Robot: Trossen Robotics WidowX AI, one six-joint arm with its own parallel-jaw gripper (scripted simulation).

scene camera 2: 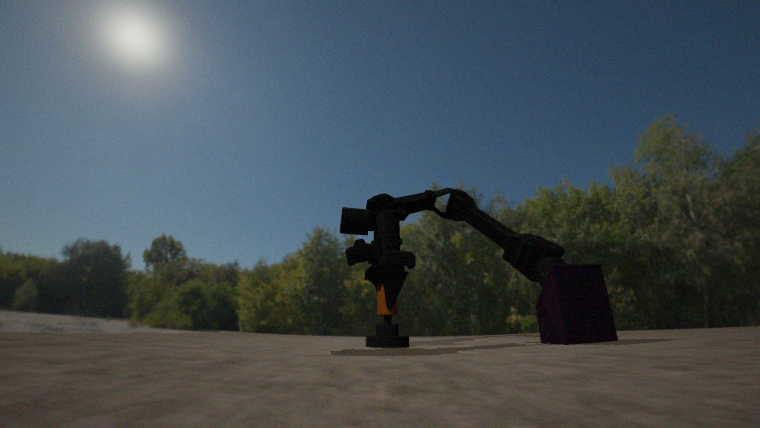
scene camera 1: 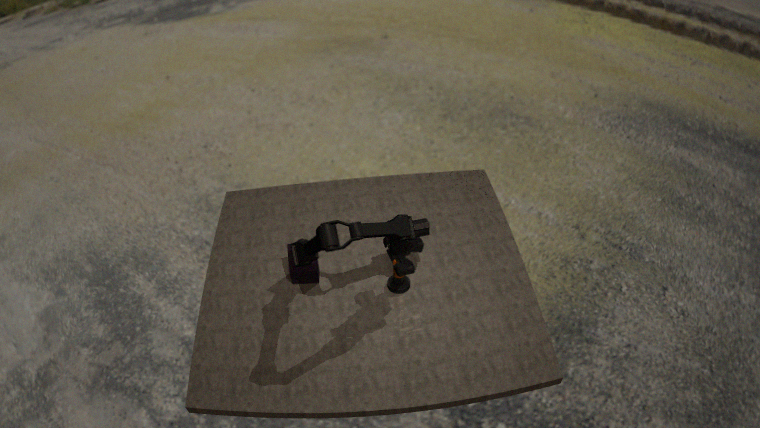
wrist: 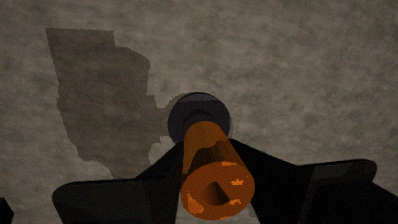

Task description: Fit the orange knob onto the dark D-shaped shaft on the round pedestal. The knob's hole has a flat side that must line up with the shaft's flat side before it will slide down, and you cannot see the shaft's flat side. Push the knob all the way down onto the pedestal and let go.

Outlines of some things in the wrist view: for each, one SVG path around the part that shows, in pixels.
My gripper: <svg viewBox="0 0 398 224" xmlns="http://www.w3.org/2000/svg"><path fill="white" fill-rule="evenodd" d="M2 197L0 198L0 224L11 224L14 212L7 204L6 199ZM184 142L179 141L157 162L133 179L74 181L58 187L52 193L52 201L62 223L175 224L181 186ZM228 139L254 179L255 191L250 202L260 224L398 224L398 197L372 182L377 171L377 163L372 160L357 158L354 160L311 163L297 166L267 153L262 153L232 138Z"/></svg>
An orange knob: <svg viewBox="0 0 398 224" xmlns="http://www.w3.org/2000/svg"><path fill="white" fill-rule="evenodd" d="M201 121L193 124L185 133L180 201L186 211L195 218L220 220L234 216L246 208L254 195L255 184L246 164L244 164L223 130L213 122Z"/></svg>
